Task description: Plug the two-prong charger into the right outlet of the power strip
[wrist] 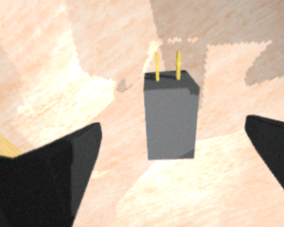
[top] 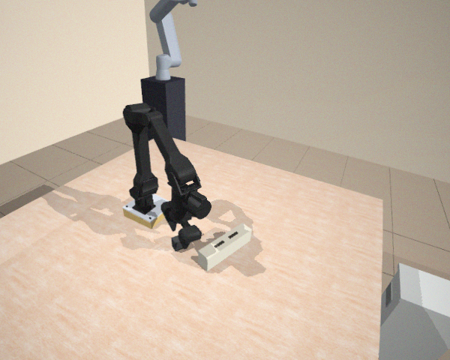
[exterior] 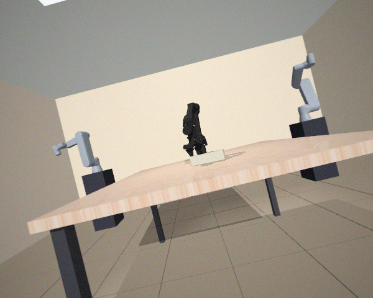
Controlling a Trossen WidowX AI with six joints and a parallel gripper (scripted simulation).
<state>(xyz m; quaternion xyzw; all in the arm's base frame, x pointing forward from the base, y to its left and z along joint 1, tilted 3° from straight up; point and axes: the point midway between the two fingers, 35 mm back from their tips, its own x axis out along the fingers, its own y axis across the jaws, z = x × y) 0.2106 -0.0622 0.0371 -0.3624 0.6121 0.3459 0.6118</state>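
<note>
Now: gripper tip 20 mm to the right of the two-prong charger, 10 mm short of it and 10 mm above it.
</note>
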